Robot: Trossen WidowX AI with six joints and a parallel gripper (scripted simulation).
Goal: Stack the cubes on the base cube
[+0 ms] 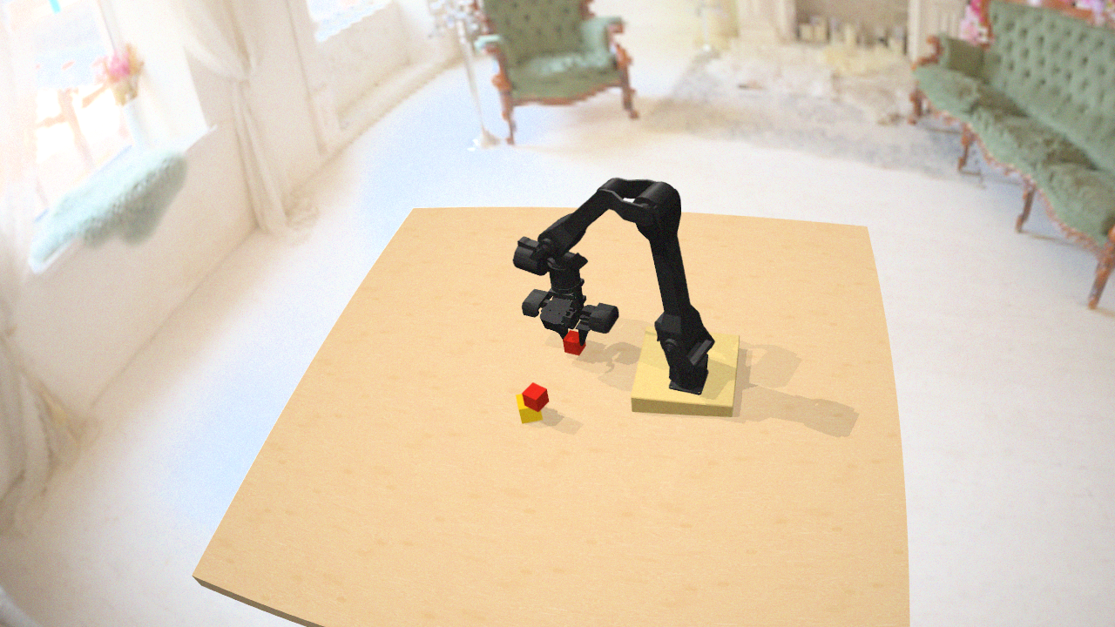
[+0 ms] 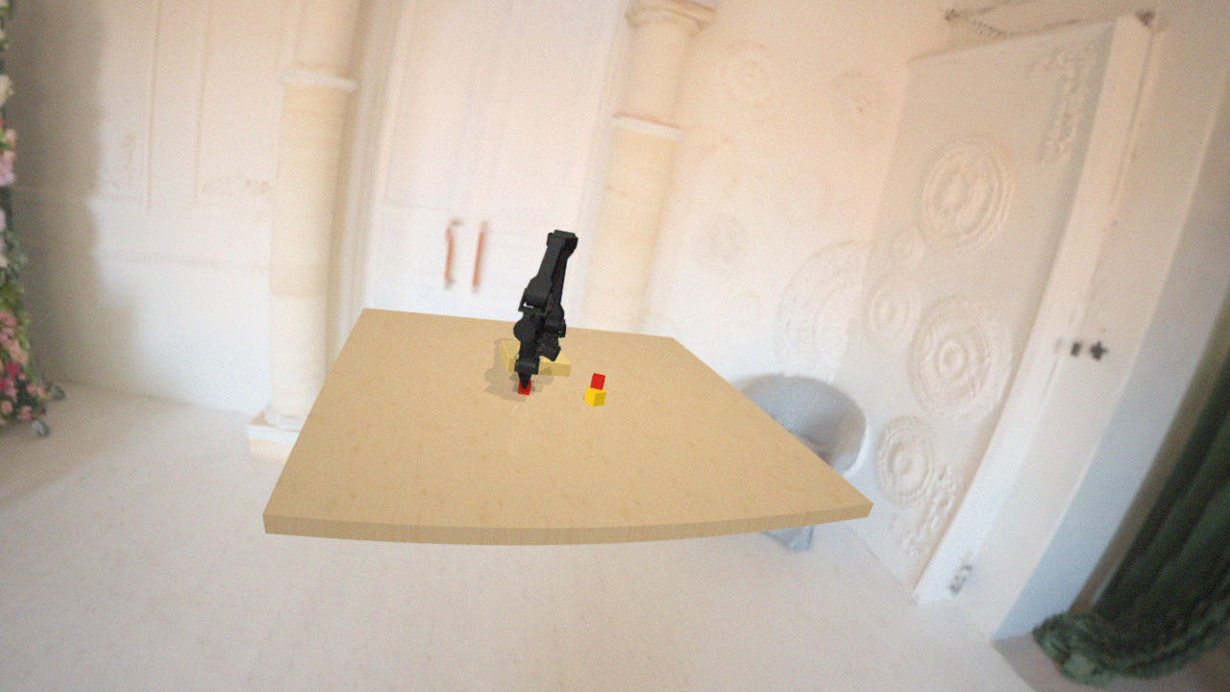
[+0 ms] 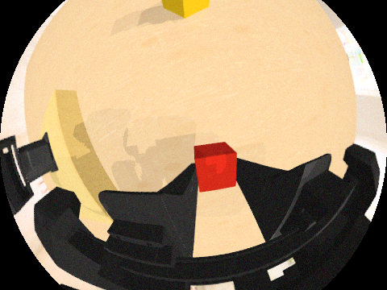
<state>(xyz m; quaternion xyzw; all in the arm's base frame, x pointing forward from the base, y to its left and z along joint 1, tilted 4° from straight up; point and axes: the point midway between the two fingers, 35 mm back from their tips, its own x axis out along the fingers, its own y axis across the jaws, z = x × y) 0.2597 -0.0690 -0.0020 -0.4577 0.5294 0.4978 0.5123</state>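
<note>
My gripper tip is 20 cm to the right of the red cube and 4 cm below it. From my gripper tip the other things lie so: yellow base cube 2 cm ahead, 19 cm to the left.
</note>
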